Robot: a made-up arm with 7 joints. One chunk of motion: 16 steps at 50 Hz.
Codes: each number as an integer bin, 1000 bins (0 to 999) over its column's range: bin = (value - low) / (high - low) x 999, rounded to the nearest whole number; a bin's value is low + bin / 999 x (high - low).
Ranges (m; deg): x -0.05..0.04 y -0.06..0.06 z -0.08..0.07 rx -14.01..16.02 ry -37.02..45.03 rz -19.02..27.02
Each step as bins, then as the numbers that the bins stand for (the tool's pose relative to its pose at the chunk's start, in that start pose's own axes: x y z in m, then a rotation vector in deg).
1 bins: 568 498 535 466 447 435
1 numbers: 0.0012 -0.0002 0.0003 0.00 -0.31 1.03
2 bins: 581 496 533 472 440 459
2 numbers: 0.0023 -0.0004 0.0000 0.18 -0.88 2.13
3 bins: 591 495 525 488 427 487
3 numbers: 0.0032 -0.0005 -0.0012 0.66 -1.95 3.42
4 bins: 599 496 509 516 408 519
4 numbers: 0.0040 -0.0004 -0.0036 1.50 -3.51 4.90
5 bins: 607 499 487 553 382 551
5 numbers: 0.0047 -0.0001 -0.0069 2.61 -5.65 6.37
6 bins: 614 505 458 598 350 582
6 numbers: 0.0053 0.0007 -0.0112 3.97 -8.27 7.80
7 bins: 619 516 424 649 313 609
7 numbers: 0.0058 0.0020 -0.0163 5.50 -11.31 9.05
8 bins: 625 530 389 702 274 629
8 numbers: 0.0063 0.0037 -0.0216 7.09 -14.52 9.97
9 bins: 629 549 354 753 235 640
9 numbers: 0.0067 0.0059 -0.0268 8.63 -17.72 10.48
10 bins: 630 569 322 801 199 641
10 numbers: 0.0068 0.0083 -0.0317 10.07 -20.68 10.52
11 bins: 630 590 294 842 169 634
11 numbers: 0.0068 0.0109 -0.0359 11.30 -23.14 10.20
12 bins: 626 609 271 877 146 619
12 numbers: 0.0064 0.0132 -0.0393 12.35 -25.03 9.51
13 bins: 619 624 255 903 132 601
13 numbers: 0.0058 0.0150 -0.0417 13.13 -26.18 8.68
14 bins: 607 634 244 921 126 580
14 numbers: 0.0047 0.0162 -0.0434 13.68 -26.67 7.71
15 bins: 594 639 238 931 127 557
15 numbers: 0.0035 0.0168 -0.0443 13.98 -26.59 6.65
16 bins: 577 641 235 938 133 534
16 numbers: 0.0020 0.0170 -0.0447 14.19 -26.10 5.59
